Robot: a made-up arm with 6 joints.
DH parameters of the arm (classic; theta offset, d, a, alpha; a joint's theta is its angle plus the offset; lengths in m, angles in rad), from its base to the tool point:
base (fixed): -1.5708 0.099 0 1.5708
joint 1: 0 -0.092 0.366 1.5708
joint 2: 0 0.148 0.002 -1.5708
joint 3: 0 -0.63 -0.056 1.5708
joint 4: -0.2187 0 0.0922 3.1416
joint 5: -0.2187 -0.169 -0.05 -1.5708
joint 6: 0 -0.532 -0.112 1.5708
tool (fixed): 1.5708 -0.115 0 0
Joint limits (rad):
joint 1: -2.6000..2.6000
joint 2: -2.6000..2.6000
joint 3: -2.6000..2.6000
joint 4: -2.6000..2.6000
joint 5: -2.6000..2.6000
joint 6: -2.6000..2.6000
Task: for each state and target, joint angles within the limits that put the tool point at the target. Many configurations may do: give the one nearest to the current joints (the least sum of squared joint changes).
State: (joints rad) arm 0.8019 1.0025 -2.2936 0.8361 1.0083 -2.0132
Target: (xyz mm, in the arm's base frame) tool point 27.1 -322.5 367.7
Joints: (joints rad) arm 0.5005 1.3463 -2.6000 1.3179 0.8047 -2.4031
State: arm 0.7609 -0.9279 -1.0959 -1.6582 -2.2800 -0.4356
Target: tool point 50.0 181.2 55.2
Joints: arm 0.7590 -0.6225 -1.1613 -1.7302 -2.1593 -0.4562
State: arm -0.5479 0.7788 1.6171 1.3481 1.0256 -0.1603
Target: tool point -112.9 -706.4 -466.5
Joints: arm -0.1492 0.8320 1.9094 1.4772 0.9031 -0.1991
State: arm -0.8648 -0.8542 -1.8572 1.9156 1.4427 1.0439
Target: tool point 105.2 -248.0 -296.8
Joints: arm -1.1959 -0.1765 -2.4048 1.7463 1.7959 1.1659
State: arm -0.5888 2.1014 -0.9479 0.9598 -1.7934 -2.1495
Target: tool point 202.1 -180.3 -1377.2
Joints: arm -1.3119 1.7011 -0.8114 1.0771 -1.9916 -1.9978
